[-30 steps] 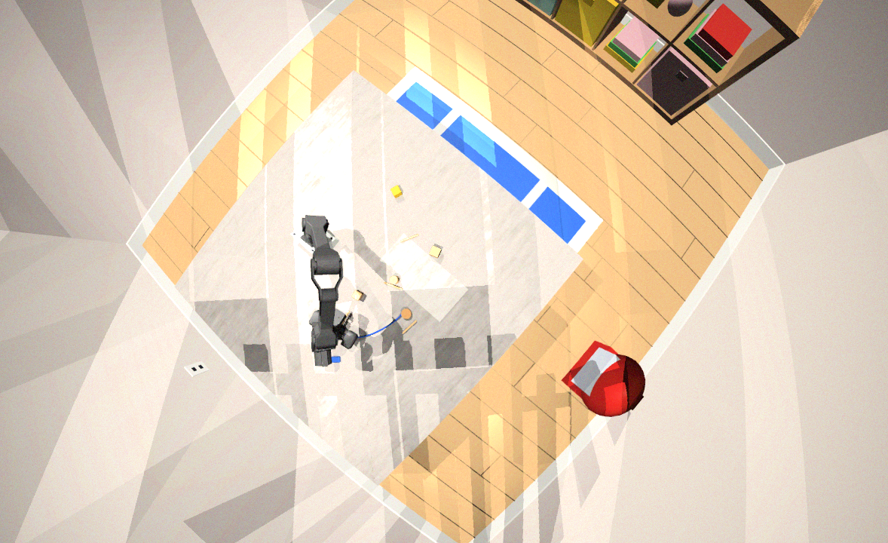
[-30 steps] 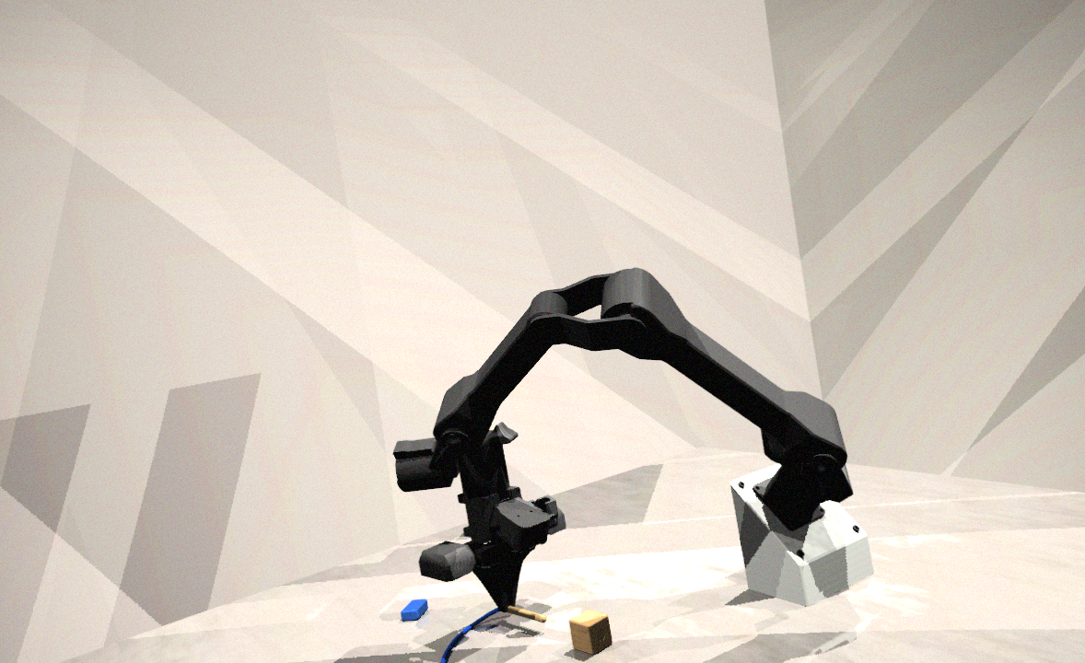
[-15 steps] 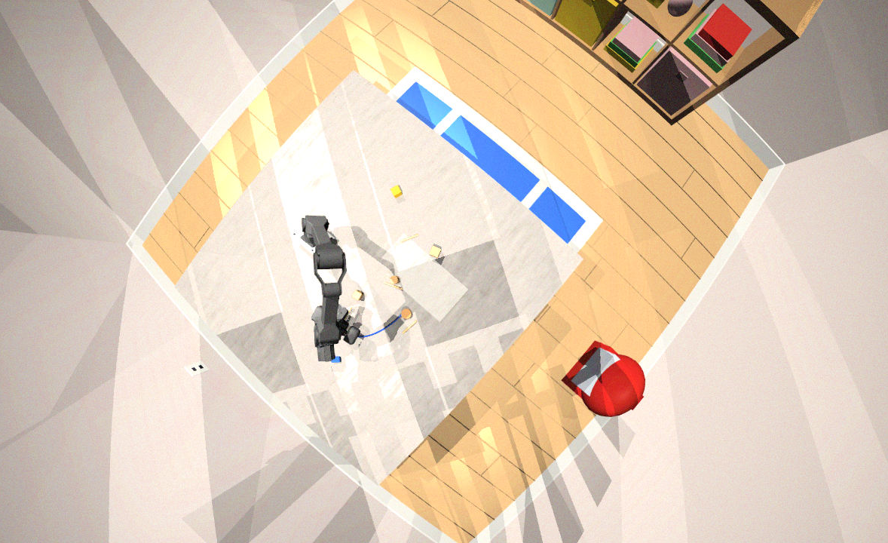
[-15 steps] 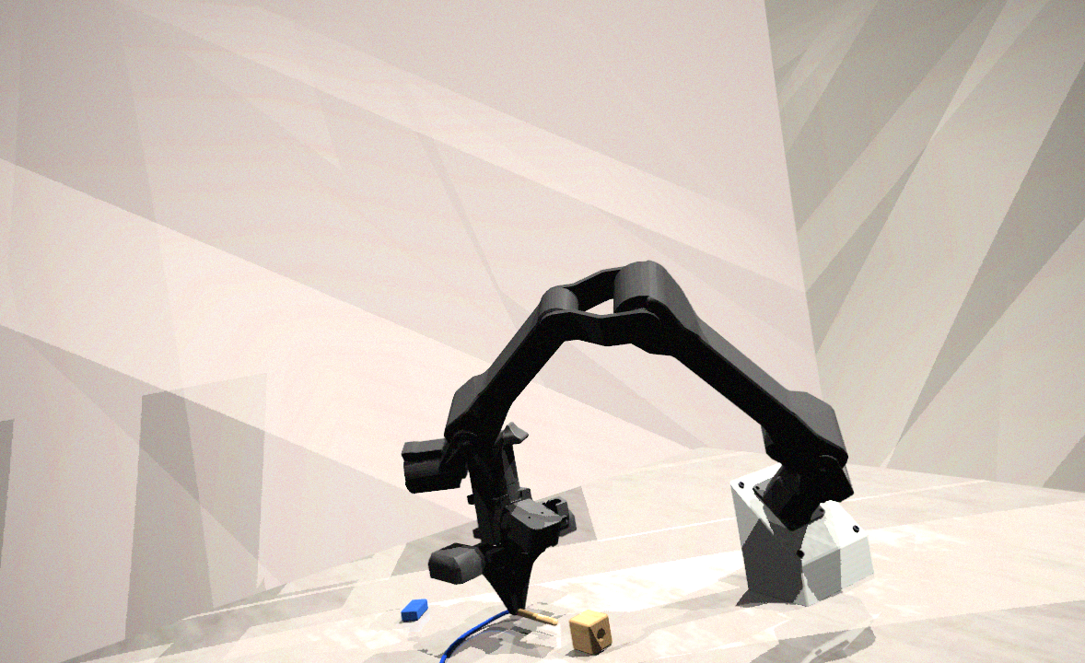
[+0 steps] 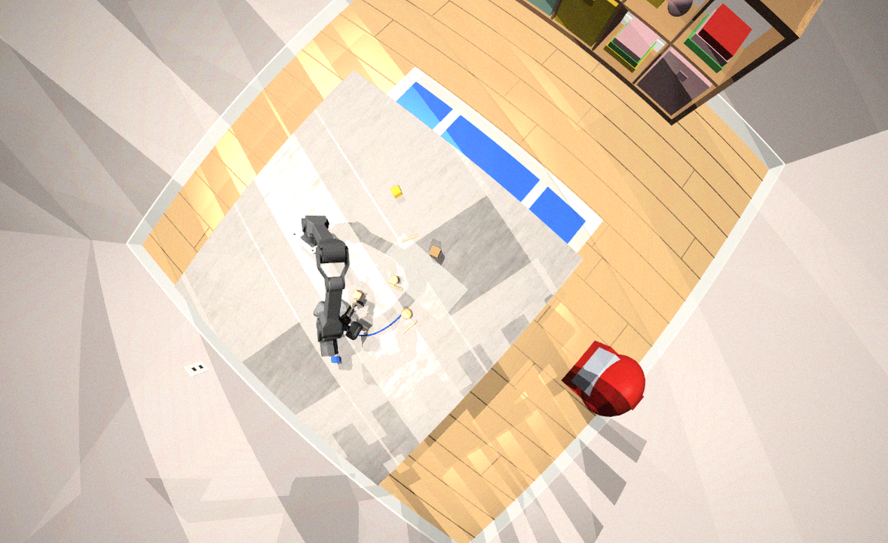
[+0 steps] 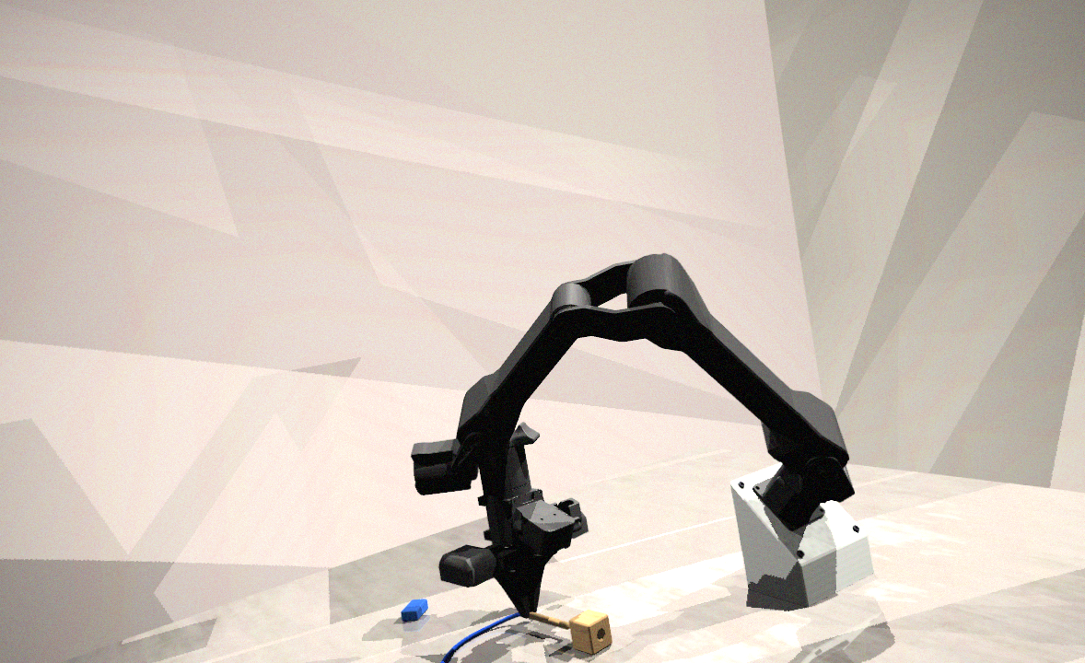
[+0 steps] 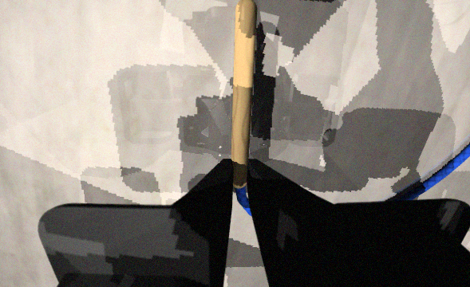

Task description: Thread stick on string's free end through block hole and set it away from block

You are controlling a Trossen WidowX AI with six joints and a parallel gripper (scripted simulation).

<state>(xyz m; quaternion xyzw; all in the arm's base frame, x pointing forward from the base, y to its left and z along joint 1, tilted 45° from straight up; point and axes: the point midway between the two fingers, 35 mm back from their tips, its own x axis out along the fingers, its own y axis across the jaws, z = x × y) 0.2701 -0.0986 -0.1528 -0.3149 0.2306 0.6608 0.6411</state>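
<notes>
Now: gripper tip 240 mm to the right of the wooden cylinder, 70 mm short of it and 10 mm below it. Round my gripper tip: yellow cube (520 mm to the left, 140 mm behind); round button (180 mm ahead, 160 mm to the left, 10 mm below); blue piece (170 mm to the right, 70 mm ahead, 10 mm below).
</notes>
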